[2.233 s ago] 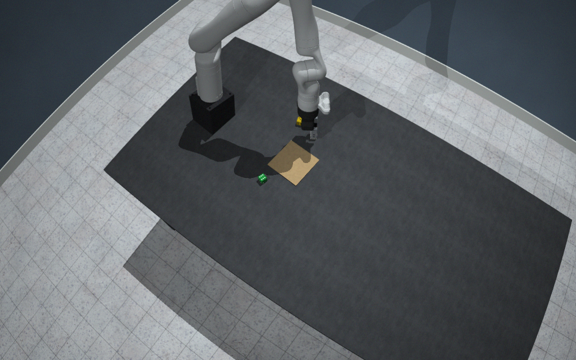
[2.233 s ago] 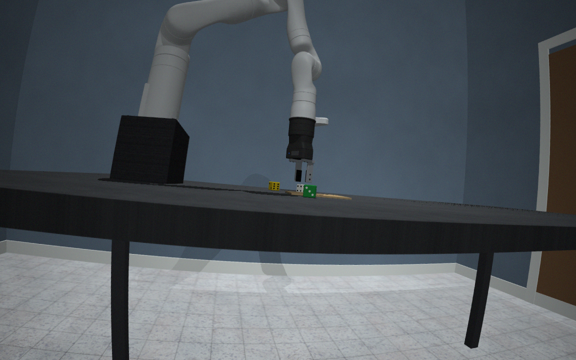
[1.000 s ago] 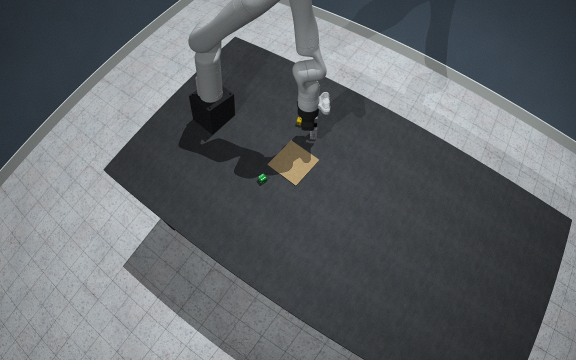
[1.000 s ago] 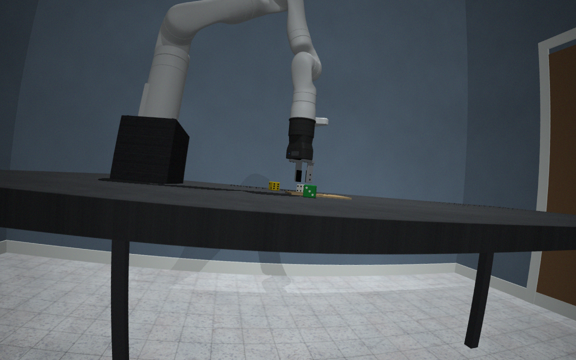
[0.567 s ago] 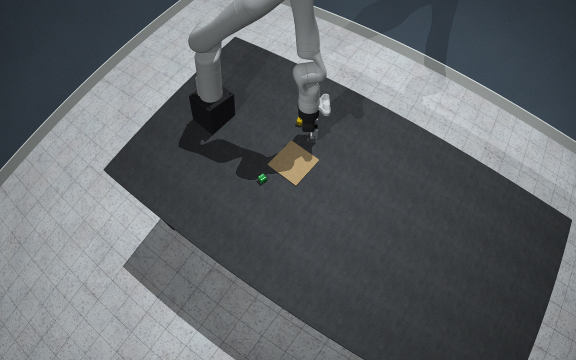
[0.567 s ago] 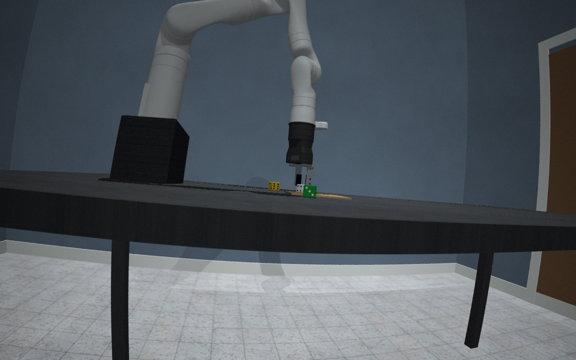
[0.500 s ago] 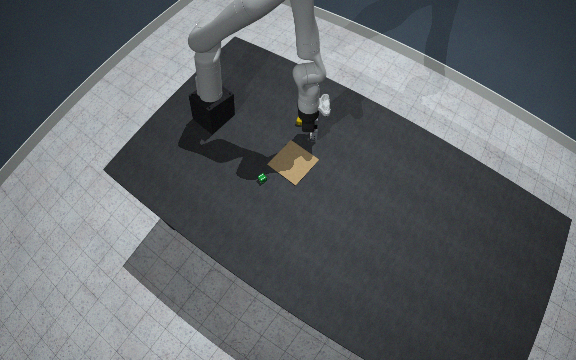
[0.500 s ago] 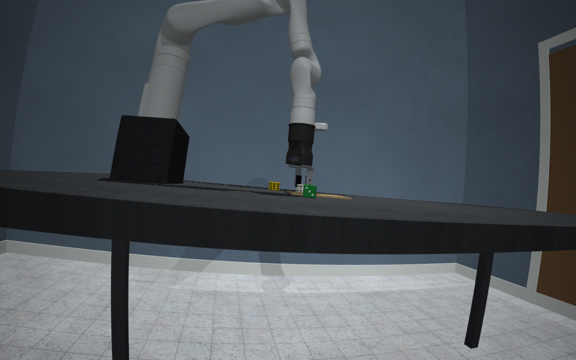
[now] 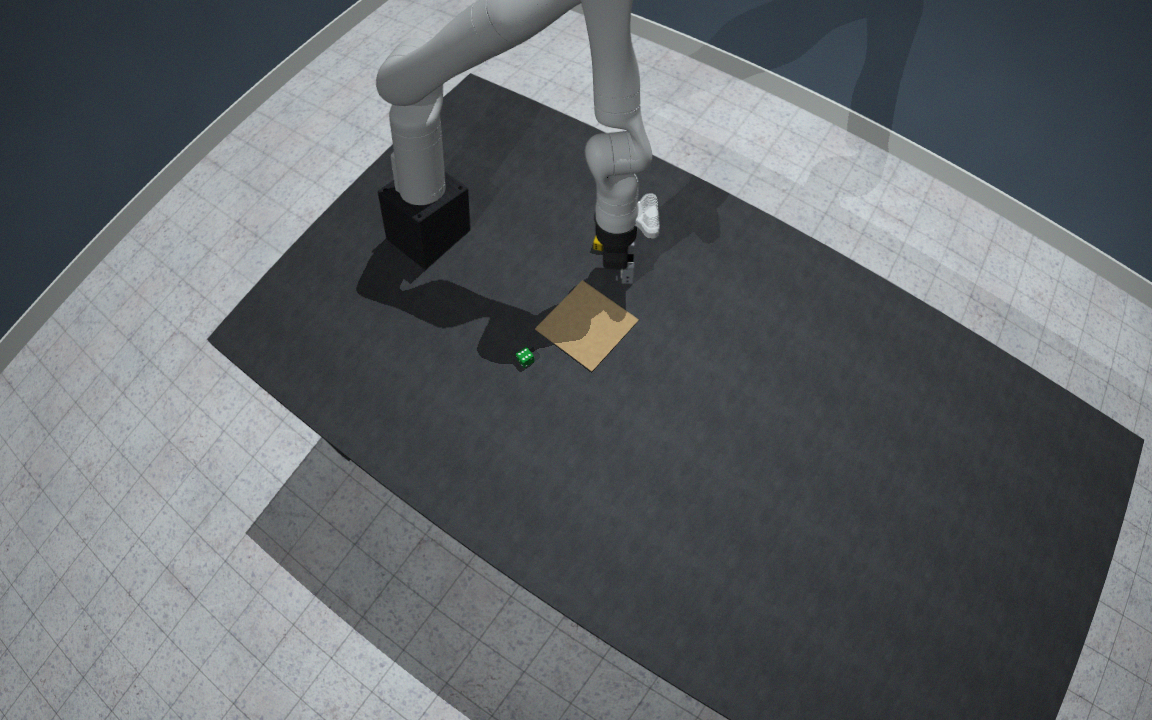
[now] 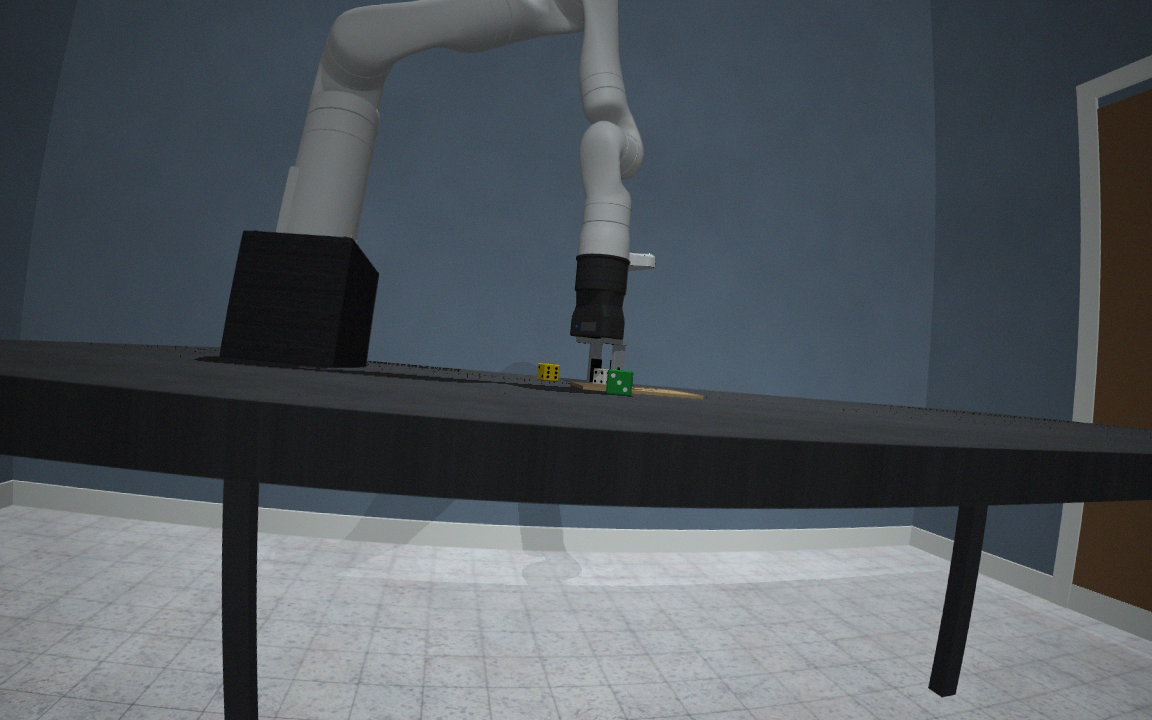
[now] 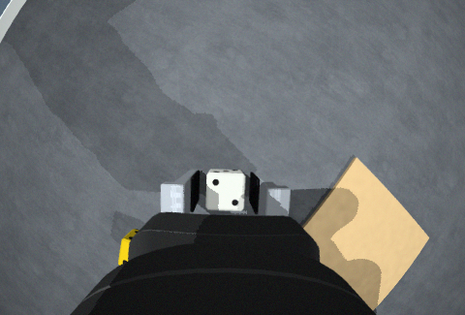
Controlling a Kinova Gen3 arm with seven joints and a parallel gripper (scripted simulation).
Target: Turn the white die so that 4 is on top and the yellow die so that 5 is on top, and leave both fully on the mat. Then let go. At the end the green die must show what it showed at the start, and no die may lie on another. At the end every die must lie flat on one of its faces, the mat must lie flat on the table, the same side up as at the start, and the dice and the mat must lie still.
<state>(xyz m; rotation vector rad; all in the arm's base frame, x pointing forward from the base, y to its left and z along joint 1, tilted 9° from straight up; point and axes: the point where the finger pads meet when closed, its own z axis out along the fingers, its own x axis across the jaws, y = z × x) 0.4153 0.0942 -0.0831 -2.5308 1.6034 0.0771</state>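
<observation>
The white die is 10 mm below my hand. The rest, counted from my hand: green die 260 mm to the right, 80 mm behind, 10 mm below; then yellow die 80 mm behind, 30 mm to the left, 10 mm below; then tan mat 140 mm to the right, 20 mm below, 20 mm behind.
</observation>
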